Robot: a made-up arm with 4 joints. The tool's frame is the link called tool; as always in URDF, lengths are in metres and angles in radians. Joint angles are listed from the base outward. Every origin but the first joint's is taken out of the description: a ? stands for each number. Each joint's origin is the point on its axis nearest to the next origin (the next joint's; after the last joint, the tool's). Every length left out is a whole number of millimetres.
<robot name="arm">
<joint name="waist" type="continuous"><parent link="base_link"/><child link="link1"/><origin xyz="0.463 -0.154 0.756" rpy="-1.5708 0 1.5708"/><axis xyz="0 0 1"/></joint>
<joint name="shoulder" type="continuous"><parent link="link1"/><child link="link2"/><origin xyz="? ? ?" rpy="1.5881 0.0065 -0.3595"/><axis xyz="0 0 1"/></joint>
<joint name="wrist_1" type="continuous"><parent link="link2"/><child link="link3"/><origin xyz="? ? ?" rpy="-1.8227 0.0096 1.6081"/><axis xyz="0 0 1"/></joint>
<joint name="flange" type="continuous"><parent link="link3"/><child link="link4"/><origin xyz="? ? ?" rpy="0.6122 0.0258 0.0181"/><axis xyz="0 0 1"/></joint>
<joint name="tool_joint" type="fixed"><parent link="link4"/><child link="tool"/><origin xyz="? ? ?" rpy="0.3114 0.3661 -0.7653"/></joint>
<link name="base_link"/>
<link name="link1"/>
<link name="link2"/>
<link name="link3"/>
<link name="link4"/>
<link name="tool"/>
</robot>
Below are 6 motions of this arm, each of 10 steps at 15 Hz.
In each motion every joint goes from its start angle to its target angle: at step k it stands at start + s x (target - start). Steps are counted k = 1, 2, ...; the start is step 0. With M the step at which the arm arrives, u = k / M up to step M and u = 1 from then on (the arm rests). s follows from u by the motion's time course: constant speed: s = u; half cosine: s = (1 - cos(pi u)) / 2; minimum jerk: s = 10 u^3 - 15 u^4 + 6 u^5.
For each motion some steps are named. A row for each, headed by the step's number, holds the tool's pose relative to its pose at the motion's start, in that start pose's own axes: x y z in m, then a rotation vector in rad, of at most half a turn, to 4 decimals.
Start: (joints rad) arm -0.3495 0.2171 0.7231 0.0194
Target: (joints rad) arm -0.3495 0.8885 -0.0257 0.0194
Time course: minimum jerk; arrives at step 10
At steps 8, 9, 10:
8: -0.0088 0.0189 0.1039 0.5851 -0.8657 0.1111
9: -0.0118 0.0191 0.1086 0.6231 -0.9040 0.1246
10: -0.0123 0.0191 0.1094 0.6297 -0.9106 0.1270

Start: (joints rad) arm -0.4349 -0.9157 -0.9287 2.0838
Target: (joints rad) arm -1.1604 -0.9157 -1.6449 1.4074
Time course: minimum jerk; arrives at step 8
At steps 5, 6, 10:
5: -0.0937 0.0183 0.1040 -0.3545 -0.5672 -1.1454
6: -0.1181 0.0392 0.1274 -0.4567 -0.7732 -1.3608
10: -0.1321 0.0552 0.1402 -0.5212 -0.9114 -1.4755

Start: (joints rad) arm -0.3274 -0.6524 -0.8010 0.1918
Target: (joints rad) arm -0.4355 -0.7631 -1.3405 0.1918
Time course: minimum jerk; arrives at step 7
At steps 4, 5, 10:
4: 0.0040 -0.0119 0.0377 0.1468 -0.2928 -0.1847
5: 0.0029 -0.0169 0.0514 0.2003 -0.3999 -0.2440
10: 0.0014 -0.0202 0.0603 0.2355 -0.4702 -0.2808

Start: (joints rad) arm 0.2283 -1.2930 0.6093 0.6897
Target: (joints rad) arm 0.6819 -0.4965 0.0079 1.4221
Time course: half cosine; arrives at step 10
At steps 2, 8, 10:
2: 0.0090 0.0011 0.0113 -0.0586 -0.0612 0.0896
8: 0.0621 0.0390 0.0915 -0.5095 -0.6283 0.8734
10: 0.0655 0.0449 0.0987 -0.5544 -0.7060 0.9611

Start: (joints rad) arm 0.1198 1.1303 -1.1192 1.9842
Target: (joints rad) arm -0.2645 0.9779 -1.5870 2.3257
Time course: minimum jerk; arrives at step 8
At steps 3, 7, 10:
3: 0.0165 -0.0007 0.0038 -0.0799 0.0363 0.0597
7: 0.0590 0.0044 0.0126 -0.3096 0.1298 0.2177
10: 0.0600 0.0046 0.0128 -0.3152 0.1319 0.2213

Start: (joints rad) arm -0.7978 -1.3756 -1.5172 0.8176
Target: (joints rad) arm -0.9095 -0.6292 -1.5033 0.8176
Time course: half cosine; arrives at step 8
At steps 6, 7, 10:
6: 0.0009 0.0400 0.0434 0.5871 -0.1942 0.1696
7: -0.0002 0.0440 0.0509 0.6599 -0.2203 0.1955
10: -0.0006 0.0453 0.0537 0.6854 -0.2294 0.2048

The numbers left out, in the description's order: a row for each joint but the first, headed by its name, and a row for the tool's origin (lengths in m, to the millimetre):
shoulder: -0.078 -0.2 0
wrist_1: 0.078 0.026 0
flange: 0.029 0.024 0
tool: 0.034 -0.001 0

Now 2 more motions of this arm.
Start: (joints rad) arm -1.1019 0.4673 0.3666 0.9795
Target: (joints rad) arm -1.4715 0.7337 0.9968 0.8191
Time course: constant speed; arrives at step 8
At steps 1, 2, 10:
1: -0.0013 0.0039 0.0059 -0.0665 0.0589 0.0273
2: -0.0027 0.0077 0.0116 -0.1338 0.1200 0.0524
10: -0.0121 0.0280 0.0436 -0.5505 0.5239 0.1585

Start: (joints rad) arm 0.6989 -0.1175 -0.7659 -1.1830
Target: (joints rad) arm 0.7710 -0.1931 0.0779 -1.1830
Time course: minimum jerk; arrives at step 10
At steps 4, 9, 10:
4: 0.0001 -0.0104 -0.0104 -0.2343 -0.0256 0.1474
9: 0.0042 -0.0395 -0.0255 -0.7395 -0.0521 0.4544
10: 0.0042 -0.0399 -0.0256 -0.7459 -0.0522 0.4583

